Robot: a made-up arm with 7 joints. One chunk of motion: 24 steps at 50 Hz.
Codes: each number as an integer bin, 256 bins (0 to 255) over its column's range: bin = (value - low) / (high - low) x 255, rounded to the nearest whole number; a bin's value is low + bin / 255 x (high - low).
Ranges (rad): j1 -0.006..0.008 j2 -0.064..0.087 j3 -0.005..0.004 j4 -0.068..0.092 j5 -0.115..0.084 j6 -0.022..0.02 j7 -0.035..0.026
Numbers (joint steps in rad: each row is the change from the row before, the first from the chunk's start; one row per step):
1: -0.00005 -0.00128 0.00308 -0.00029 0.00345 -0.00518 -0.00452
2: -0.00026 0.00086 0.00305 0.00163 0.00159 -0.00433 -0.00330
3: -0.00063 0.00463 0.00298 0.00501 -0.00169 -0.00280 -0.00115
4: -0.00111 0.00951 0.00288 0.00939 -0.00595 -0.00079 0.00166
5: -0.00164 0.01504 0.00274 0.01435 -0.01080 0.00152 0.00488
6: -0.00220 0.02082 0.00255 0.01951 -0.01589 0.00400 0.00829
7: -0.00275 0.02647 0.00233 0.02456 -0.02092 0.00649 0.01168
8: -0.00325 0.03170 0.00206 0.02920 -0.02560 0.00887 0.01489
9: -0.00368 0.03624 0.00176 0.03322 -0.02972 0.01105 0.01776
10: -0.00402 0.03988 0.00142 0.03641 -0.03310 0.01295 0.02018
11: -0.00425 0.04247 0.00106 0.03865 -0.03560 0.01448 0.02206
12: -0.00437 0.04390 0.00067 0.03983 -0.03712 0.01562 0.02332
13: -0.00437 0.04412 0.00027 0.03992 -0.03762 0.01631 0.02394
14: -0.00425 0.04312 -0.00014 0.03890 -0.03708 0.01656 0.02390
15: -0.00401 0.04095 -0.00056 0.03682 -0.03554 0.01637 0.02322
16: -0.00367 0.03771 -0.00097 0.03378 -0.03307 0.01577 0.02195
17: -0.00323 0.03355 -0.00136 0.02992 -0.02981 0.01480 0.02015
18: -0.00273 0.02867 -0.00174 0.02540 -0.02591 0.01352 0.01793
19: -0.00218 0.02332 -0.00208 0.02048 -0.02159 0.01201 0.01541
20: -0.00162 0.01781 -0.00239 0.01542 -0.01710 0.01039 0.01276
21: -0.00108 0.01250 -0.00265 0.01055 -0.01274 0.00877 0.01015
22: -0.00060 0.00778 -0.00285 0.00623 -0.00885 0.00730 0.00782
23: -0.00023 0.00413 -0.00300 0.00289 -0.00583 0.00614 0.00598
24: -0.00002 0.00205 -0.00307 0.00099 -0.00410 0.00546 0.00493
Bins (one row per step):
1: 108 106 229 108 152 102 127
2: 105 110 228 111 149 107 133
3: 98 116 226 116 145 117 142
4: 89 124 223 123 140 129 153
5: 79 133 219 131 134 143 167
6: 69 143 214 139 127 158 181
7: 59 153 208 148 121 173 195
8: 50 162 200 155 115 187 209
9: 42 169 192 161 109 201 221
10: 36 175 182 166 105 212 231
11: 32 180 172 170 102 221 239
12: 30 182 161 172 100 228 244
13: 30 183 149 172 99 233 246
14: 32 181 138 170 100 234 246
15: 36 177 126 167 102 233 243
16: 42 172 114 162 105 229 238
17: 50 165 103 156 109 223 231
18: 60 156 92 149 114 216 221
19: 70 147 83 141 120 206 211
20: 80 138 74 133 125 197 200
21: 90 129 67 125 131 187 189
22: 98 121 61 118 136 178 179
23: 105 115 57 113 140 171 171
24: 109 112 55 110 142 167 167

